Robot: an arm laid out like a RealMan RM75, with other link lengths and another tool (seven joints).
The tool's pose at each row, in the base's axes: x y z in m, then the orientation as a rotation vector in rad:
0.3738, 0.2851, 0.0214, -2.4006, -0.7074, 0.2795
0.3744, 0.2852, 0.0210, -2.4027, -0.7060, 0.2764
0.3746, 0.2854, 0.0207, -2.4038, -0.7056, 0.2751
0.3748, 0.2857, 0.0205, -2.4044, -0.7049, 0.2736
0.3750, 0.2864, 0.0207, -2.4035, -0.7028, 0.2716
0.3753, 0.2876, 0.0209, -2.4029, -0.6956, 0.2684
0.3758, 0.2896, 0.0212, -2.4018, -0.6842, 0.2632
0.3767, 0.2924, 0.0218, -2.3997, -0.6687, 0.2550
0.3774, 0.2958, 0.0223, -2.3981, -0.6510, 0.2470
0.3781, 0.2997, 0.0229, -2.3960, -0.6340, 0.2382
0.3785, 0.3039, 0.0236, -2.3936, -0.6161, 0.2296
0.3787, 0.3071, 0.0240, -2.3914, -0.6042, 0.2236
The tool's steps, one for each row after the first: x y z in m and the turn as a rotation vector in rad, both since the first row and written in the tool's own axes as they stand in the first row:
0.0006, 0.0004, 0.0002, -0.0019, 0.0023, 0.0008
0.0009, 0.0006, 0.0004, -0.0030, 0.0032, 0.0010
0.0012, 0.0006, 0.0007, -0.0035, 0.0044, 0.0013
0.0017, 0.0001, 0.0008, -0.0024, 0.0066, 0.0020
0.0026, -0.0007, 0.0011, -0.0001, 0.0110, 0.0058
0.0041, -0.0020, 0.0017, 0.0034, 0.0182, 0.0118
0.0064, -0.0039, 0.0023, 0.0086, 0.0288, 0.0196
0.0089, -0.0062, 0.0034, 0.0139, 0.0399, 0.0290
0.0116, -0.0089, 0.0046, 0.0193, 0.0514, 0.0377
0.0142, -0.0119, 0.0060, 0.0251, 0.0631, 0.0470
0.0161, -0.0143, 0.0072, 0.0294, 0.0711, 0.0530

